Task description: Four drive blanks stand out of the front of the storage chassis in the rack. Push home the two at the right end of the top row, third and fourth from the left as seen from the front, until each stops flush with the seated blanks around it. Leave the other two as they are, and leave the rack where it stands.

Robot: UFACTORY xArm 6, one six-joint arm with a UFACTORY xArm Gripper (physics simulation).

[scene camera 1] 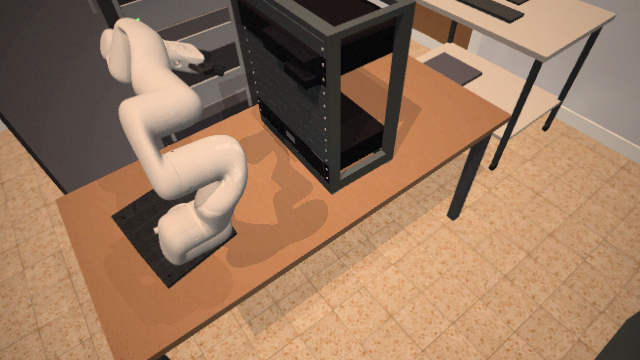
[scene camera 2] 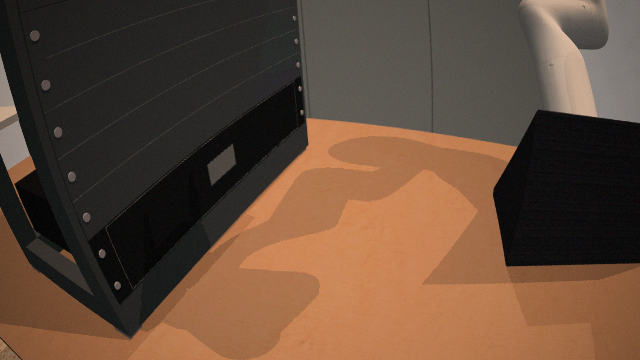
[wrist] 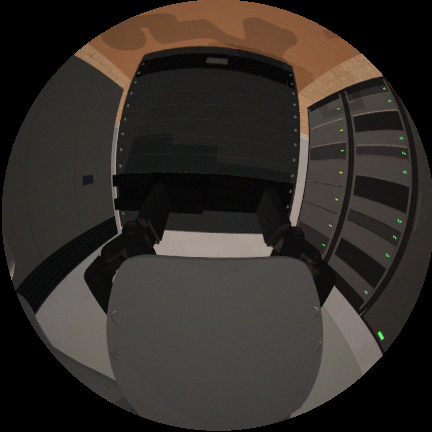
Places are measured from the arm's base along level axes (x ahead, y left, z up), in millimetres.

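Pixels of known places: gripper, fingertip midpoint: (scene camera 1: 217, 63) (wrist: 214, 196); arm's base, origin of the base link: (scene camera 2: 576, 164).
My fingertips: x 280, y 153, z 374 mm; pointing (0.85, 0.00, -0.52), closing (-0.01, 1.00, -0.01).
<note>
Ahead of a thing's pixels: the offset from my fingertips to its top centre. "pt": to the spot under its first point. Level surfaces: height alone.
The rack (scene camera 1: 334, 115) (scene camera 2: 225, 218) (wrist: 215, 51) stands upright on the table. In its upper part, the storage chassis (scene camera 1: 371, 44) (wrist: 240, 181) shows very dark. Drive blanks @[dx +205, dy -180, dz +62 mm] (scene camera 1: 294, 46) stand out of its front in scene camera 1, with a lower protruding part @[pt dx +151, dy -213, dz +5 mm] (scene camera 1: 302, 77) below them. The single blanks and their seams cannot be told apart. The wrist view shows the rack upside down, with the dark blanks @[dx +205, dy -70, dz +62 mm] (wrist: 182, 205) beyond and between the fingers. My gripper (scene camera 1: 221, 71) (wrist: 214, 196) is open and empty, in front of the rack's upper part and apart from it.
The wooden table @[dz -482 mm] (scene camera 1: 400, 170) (scene camera 2: 380, 310) carries the arm's black base plate (scene camera 1: 142, 240). A large black block (scene camera 2: 575, 195) stands at the right in scene camera 2. A server cabinet (wrist: 348, 165) stands beyond one side of the rack. A pale side table (scene camera 1: 545, 37) stands behind it.
</note>
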